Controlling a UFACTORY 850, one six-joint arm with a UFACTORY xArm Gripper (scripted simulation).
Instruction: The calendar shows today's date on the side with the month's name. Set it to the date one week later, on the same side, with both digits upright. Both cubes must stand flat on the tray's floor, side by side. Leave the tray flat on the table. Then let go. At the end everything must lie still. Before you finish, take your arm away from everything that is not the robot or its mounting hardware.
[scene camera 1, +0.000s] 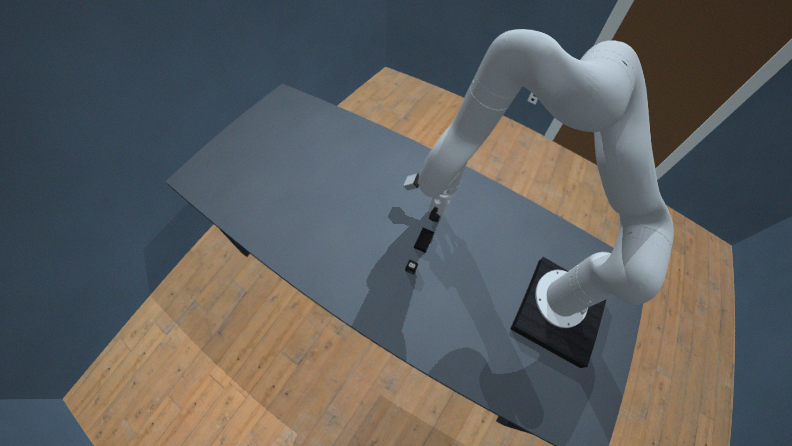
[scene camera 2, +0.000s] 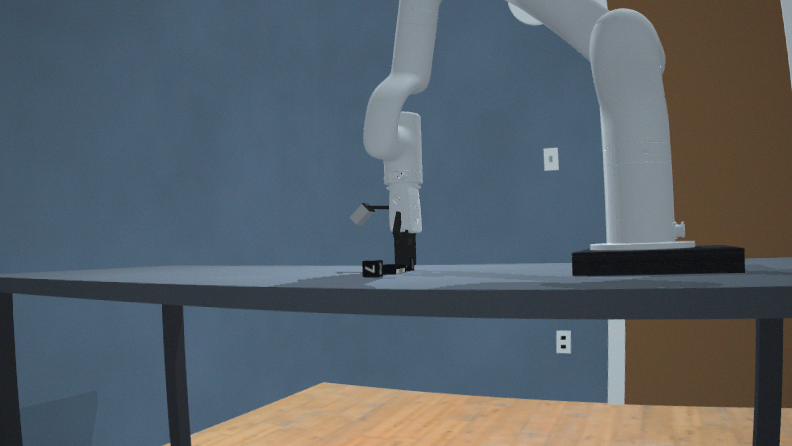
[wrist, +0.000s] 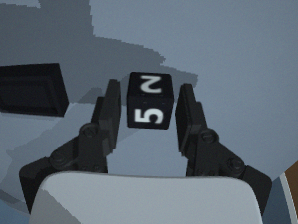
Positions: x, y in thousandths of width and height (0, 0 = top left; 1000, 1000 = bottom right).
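Observation:
Through scene camera 2 I can see my gripper (scene camera 2: 512, 595). The wrist view shows me my gripper (wrist: 502, 431) as well, and in that same view there is a black cube (wrist: 505, 440).

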